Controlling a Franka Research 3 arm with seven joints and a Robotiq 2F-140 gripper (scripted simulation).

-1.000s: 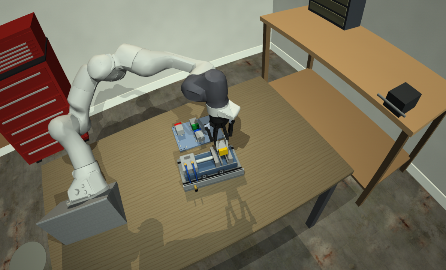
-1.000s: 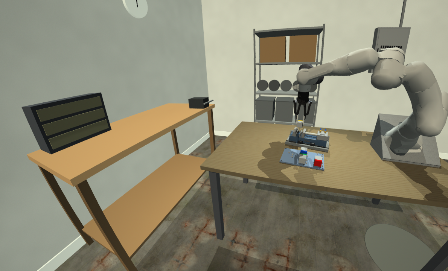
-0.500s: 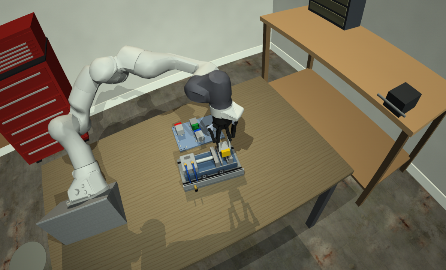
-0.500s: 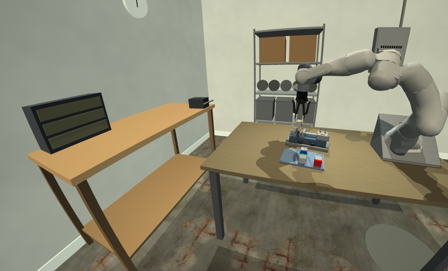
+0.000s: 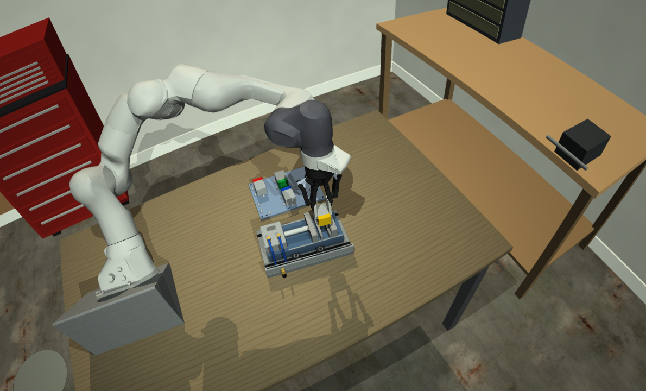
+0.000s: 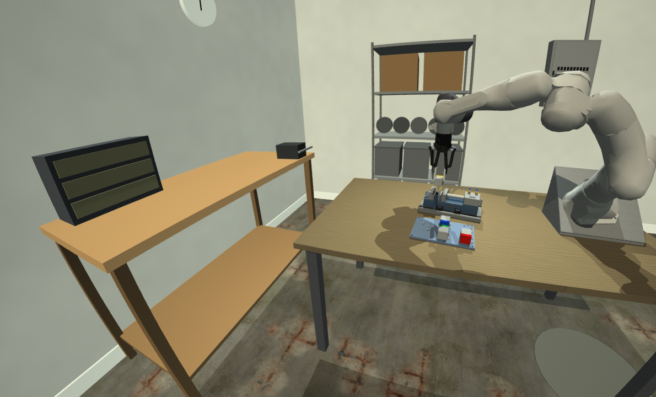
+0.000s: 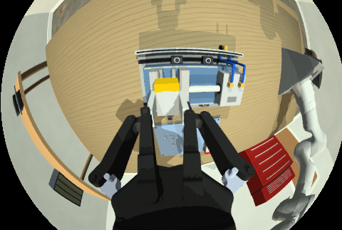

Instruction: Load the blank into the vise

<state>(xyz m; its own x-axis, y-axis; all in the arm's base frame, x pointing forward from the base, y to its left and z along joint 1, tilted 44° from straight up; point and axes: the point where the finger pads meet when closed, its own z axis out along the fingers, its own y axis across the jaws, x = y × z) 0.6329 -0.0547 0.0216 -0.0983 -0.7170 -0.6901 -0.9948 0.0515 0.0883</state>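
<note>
Right now my hand is 3 cm short of the fixed jaw, 1 cm to the right of it and 10 cm above it. The rest, counted from my hand: vise: 7 cm behind, 2 cm to the left, 14 cm below; then hosed end block: 17 cm behind, 3 cm to the left, 10 cm below; then work stop: 6 cm to the left, 9 cm below.
</note>
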